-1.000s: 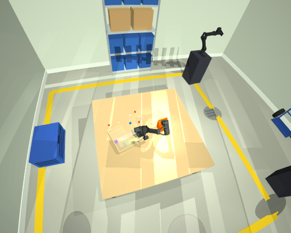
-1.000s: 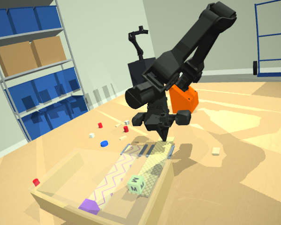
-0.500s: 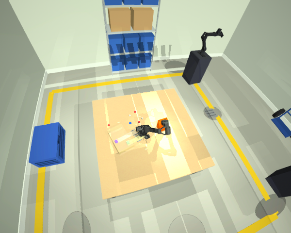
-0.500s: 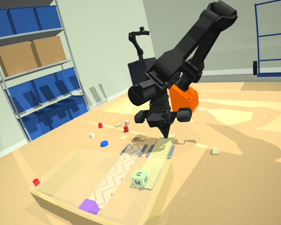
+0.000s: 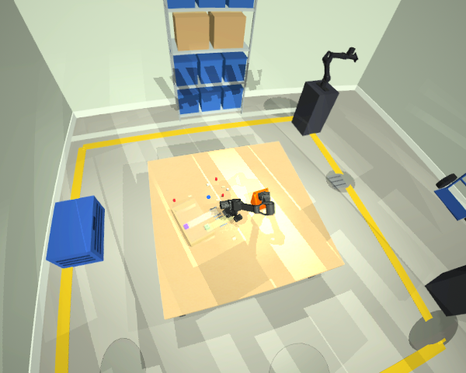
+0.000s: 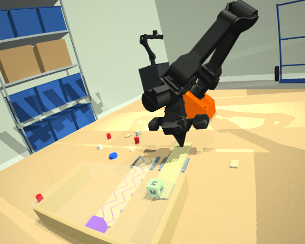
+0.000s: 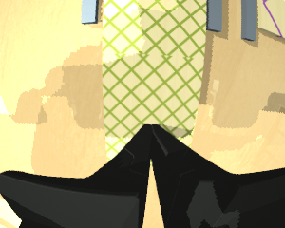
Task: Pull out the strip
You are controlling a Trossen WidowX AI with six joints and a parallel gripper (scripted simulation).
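Now: the cube marked m 210 mm ahead of my gripper tip, 40 mm to the left of it and 10 mm above it. Also, from my gripper tip: blue disc: 120 mm ahead, 220 mm to the right; then white tile: 50 mm ahead, 180 mm to the left.
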